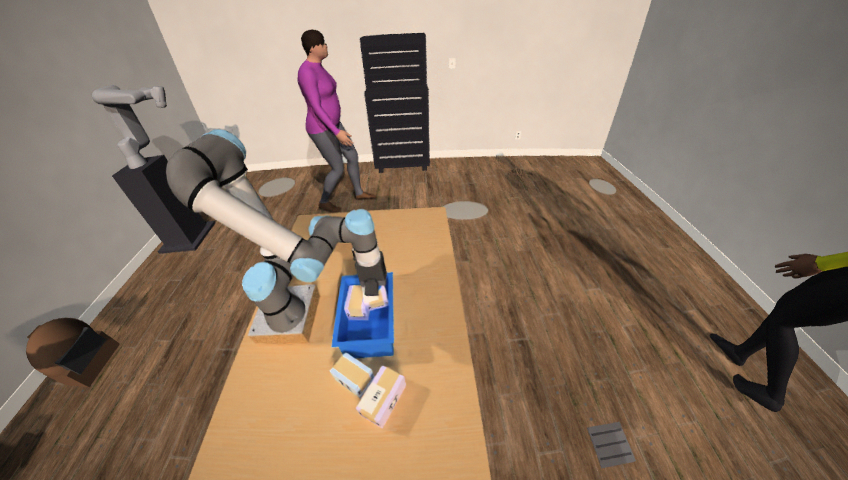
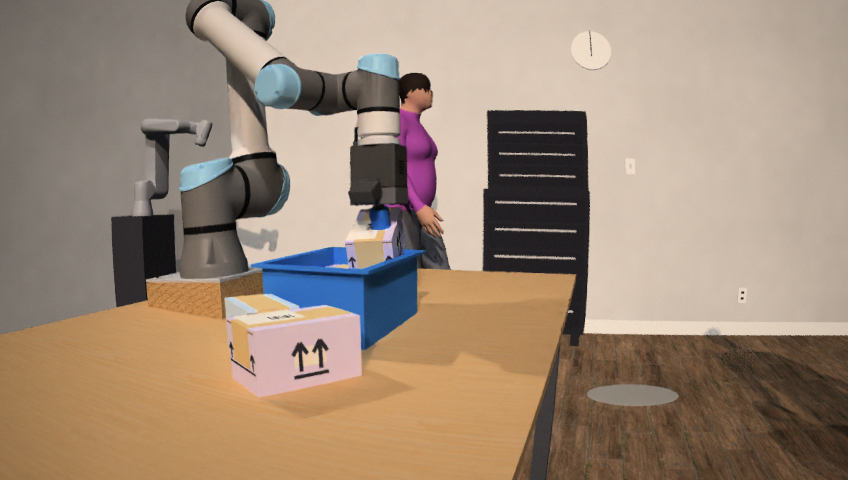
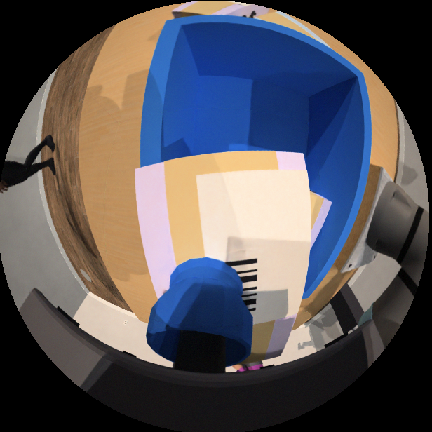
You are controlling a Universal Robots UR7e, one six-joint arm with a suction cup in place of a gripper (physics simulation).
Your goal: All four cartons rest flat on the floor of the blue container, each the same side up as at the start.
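My suction cup is on the top of a lilac carton with a barcode label. This carton is tilted, partly inside the far end of the blue container. A second lilac carton is in the container beside it, partly hidden; whether the two touch is unclear. A light blue carton lies on the table near the container's near end. A larger pink carton stands next to it, arrows pointing up.
The robot base plate stands on the wooden table, left of the container. A person in purple is behind the table. A dark cabinet stands by the back wall. Another person is at the right.
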